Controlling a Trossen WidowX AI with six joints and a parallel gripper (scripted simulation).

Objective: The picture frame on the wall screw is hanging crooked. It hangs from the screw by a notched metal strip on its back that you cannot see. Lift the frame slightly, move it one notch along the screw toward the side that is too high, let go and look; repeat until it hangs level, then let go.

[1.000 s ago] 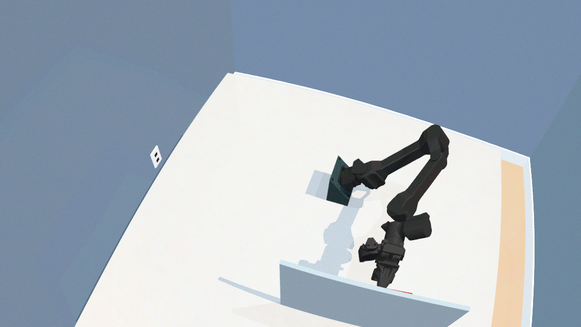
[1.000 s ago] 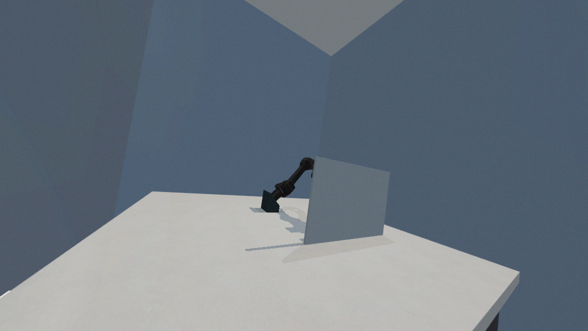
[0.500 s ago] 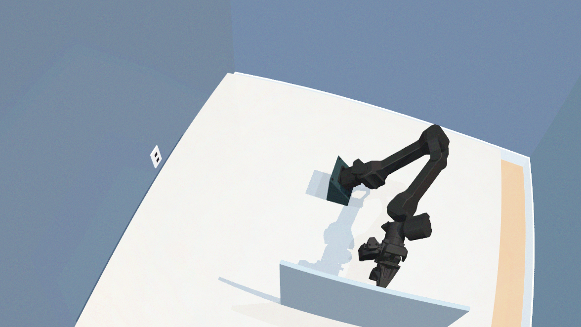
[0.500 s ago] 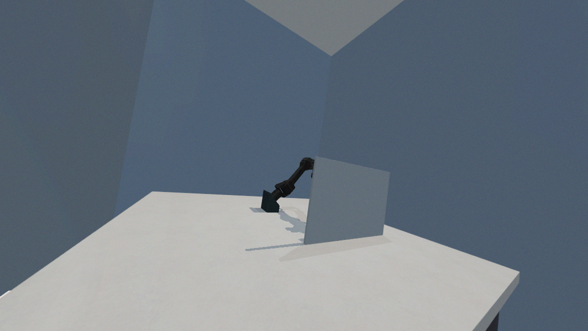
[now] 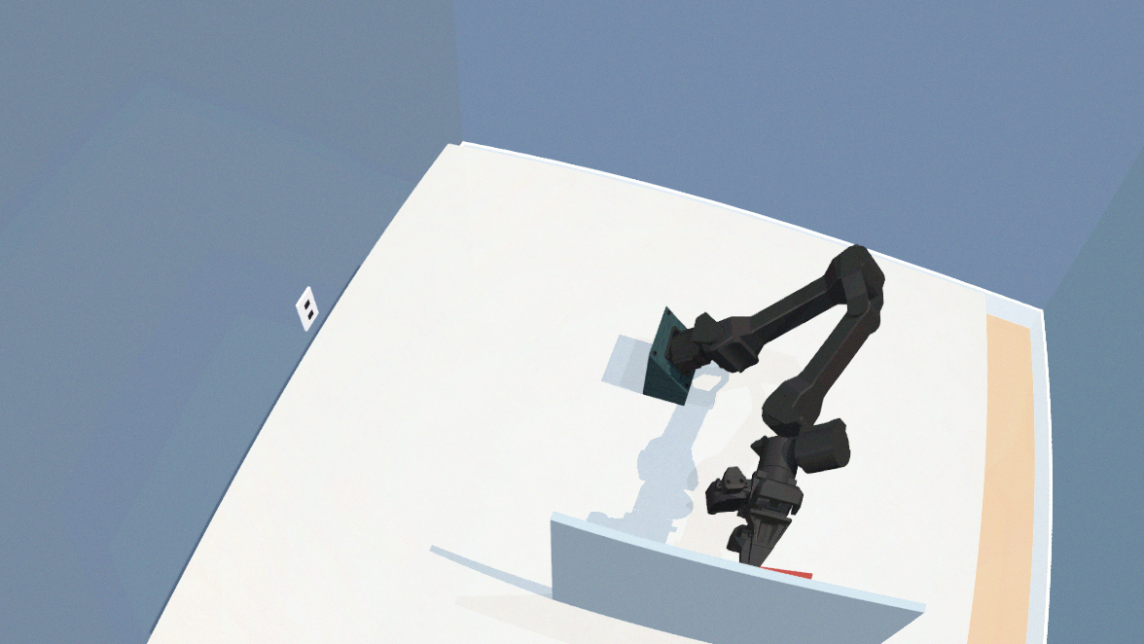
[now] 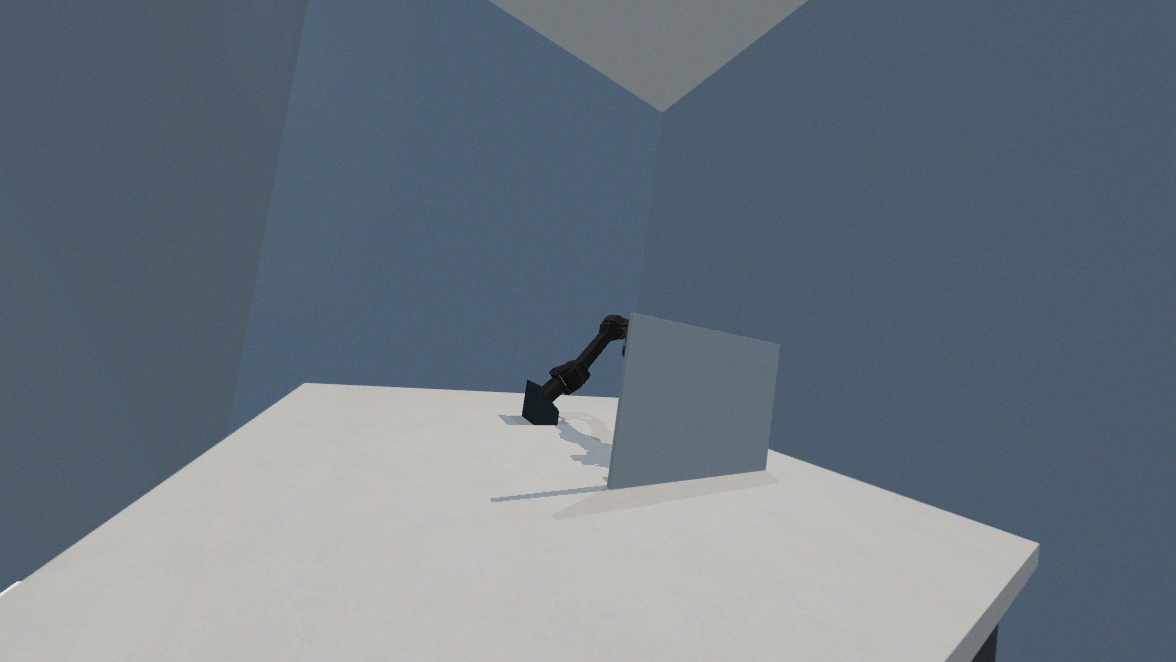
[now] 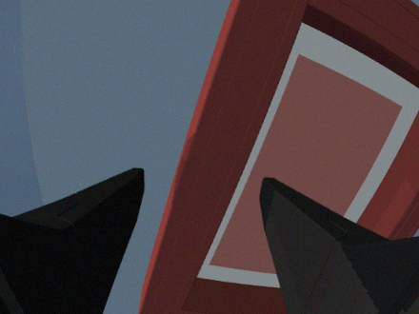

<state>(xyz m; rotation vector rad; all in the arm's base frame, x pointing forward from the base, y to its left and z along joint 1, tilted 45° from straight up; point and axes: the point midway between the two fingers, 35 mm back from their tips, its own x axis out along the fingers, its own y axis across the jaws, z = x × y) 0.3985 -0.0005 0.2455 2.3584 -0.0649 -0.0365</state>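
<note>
The picture frame lies 10 mm ahead of my gripper tip, 10 mm to the left of it and 50 mm below it. The rest, counted from my gripper tip: wall panel (20 mm ahead, 10 mm to the right, 70 mm below).
</note>
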